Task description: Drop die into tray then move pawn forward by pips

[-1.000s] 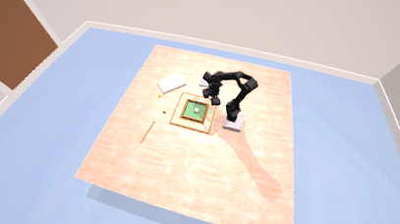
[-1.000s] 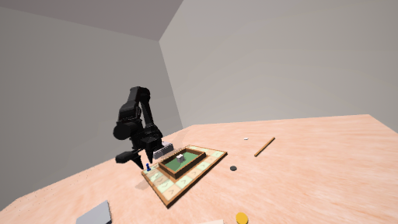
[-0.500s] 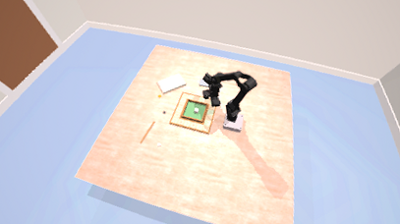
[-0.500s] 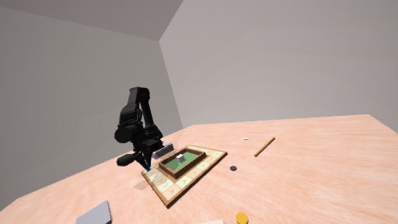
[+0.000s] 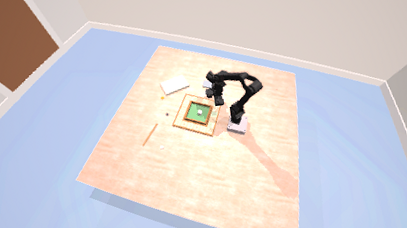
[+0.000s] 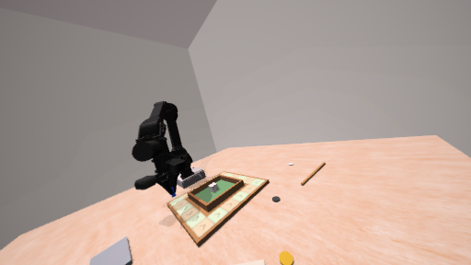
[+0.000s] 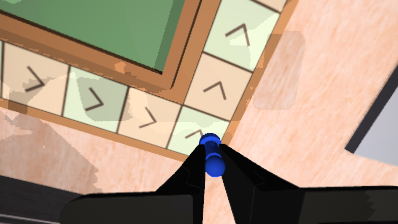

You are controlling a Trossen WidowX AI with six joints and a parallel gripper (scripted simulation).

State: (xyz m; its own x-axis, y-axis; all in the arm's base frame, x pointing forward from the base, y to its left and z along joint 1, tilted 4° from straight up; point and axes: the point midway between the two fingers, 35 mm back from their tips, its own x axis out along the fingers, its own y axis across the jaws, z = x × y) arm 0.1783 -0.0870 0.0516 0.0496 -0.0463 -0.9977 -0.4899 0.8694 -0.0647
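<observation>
The die is 7 cm ahead of my gripper tip, 13 cm to the left of it and 2 cm below it. From my gripper tip the other things lie so: grey block: 11 cm ahead, 16 cm to the right, 4 cm below; then blue pawn: 1 cm above; then black disc: 29 cm ahead, 23 cm to the left, 4 cm below.
</observation>
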